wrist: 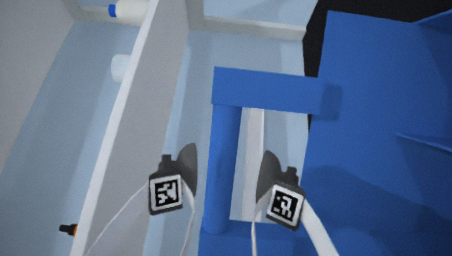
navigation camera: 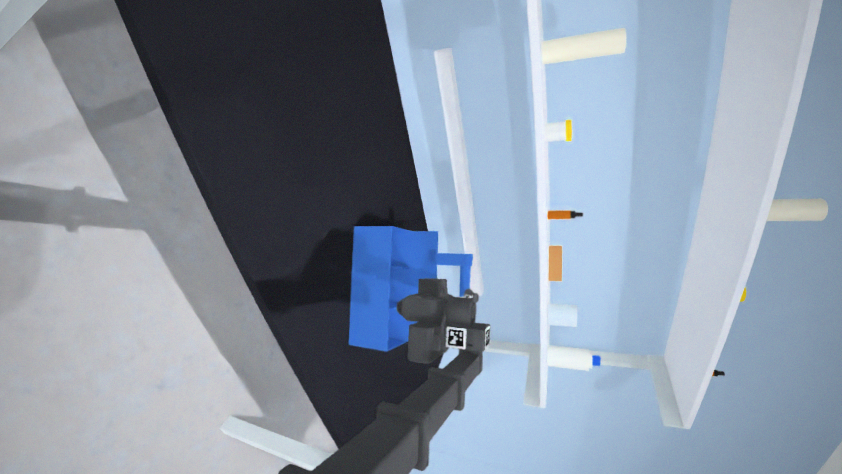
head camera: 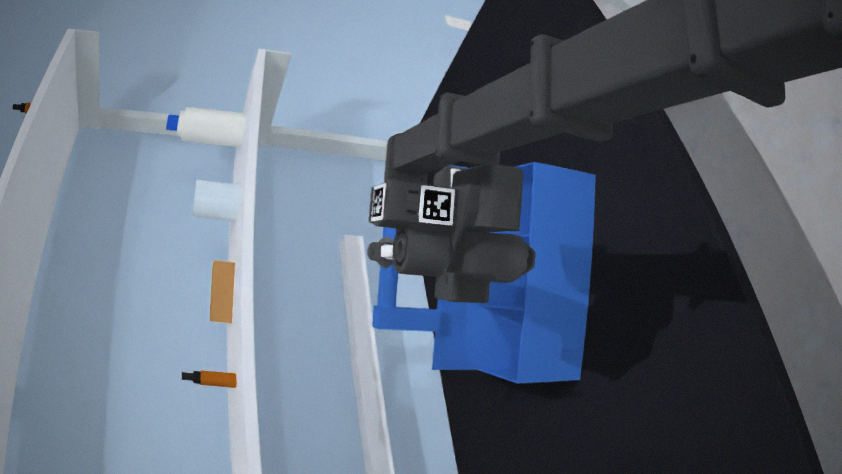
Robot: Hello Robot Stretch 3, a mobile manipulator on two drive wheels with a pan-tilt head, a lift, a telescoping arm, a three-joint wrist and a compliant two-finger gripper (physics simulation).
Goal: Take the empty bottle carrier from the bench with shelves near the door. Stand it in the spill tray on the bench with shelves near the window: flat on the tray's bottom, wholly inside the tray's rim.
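Frame: origin at the robot's base, x ahead, y left, z up, level; centimetres.
Seen in the pictures: gripper, fingertip midpoint: (navigation camera: 459,295).
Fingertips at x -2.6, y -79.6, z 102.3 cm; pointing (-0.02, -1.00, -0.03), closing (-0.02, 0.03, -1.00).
Note:
A point is followed by its place in that frame.
The blue bottle carrier (head camera: 556,276) {y -71.5, x -1.1, z 82.5 cm} (navigation camera: 371,282) {y -71.5, x -0.1, z 82.2 cm} (wrist: 370,100) stands upright on the black bench top (head camera: 500,423) {y -92.8, x 25.5, z 76.3 cm} (navigation camera: 265,117) {y -41.7, x 30.4, z 76.3 cm}. The compartments that show hold no bottles. Its handle (head camera: 385,288) {y -81.0, x 2.2, z 103.6 cm} (navigation camera: 453,259) {y -80.6, x 6.2, z 100.1 cm} (wrist: 265,92) faces the shelves in the pictures. My gripper (head camera: 380,252) {y -79.6, x -2.6, z 102.3 cm} (navigation camera: 470,295) {y -79.6, x -2.6, z 102.3 cm} (wrist: 228,164) {y -79.6, x -2.6, z 102.3 cm} is open at the handle's grip bar. In the wrist view one finger shows on each side of the bar, with a gap on both sides. The wrist hides part of the carrier in the head and navigation views. The spill tray does not show.
A white shelf board (head camera: 242,353) {y -88.5, x 13.5, z 121.9 cm} (navigation camera: 540,176) {y -80.1, x 26.0, z 120.9 cm} (wrist: 112,135) bears a white bottle with a blue cap (head camera: 212,126) {y -128.5, x -27.3, z 129.2 cm} (navigation camera: 568,358) {y -128.4, x -27.3, z 129.1 cm}, an orange box (head camera: 222,291) {y -111.2, x 6.0, z 124.0 cm} (navigation camera: 555,263) {y -111.1, x 6.1, z 124.0 cm} and small containers. A white rail (head camera: 365,353) {y -118.2, x 16.5, z 93.9 cm} (navigation camera: 456,147) {y -100.8, x 42.6, z 93.9 cm} runs behind the handle.

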